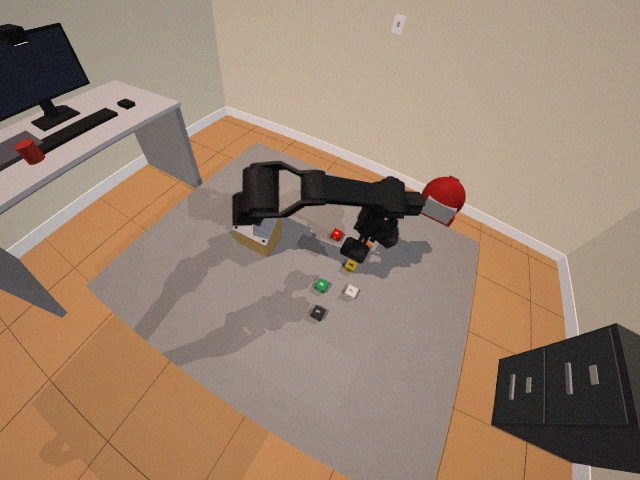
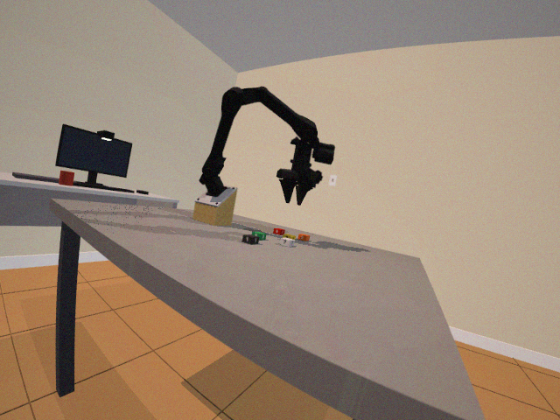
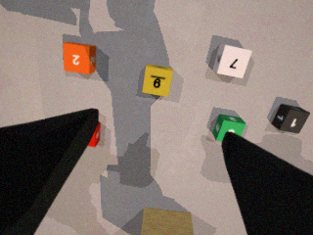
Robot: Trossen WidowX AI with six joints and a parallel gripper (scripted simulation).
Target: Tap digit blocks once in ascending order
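The black block lies 30 mm behind my gripper tip, 180 mm to the right of it and 110 mm below it. Also, from my gripper tip: orange block (20 mm ahead, 110 mm to the left, 110 mm below); then white block (40 mm ahead, 80 mm to the right, 110 mm below); then yellow block (10 mm to the left, 110 mm below).
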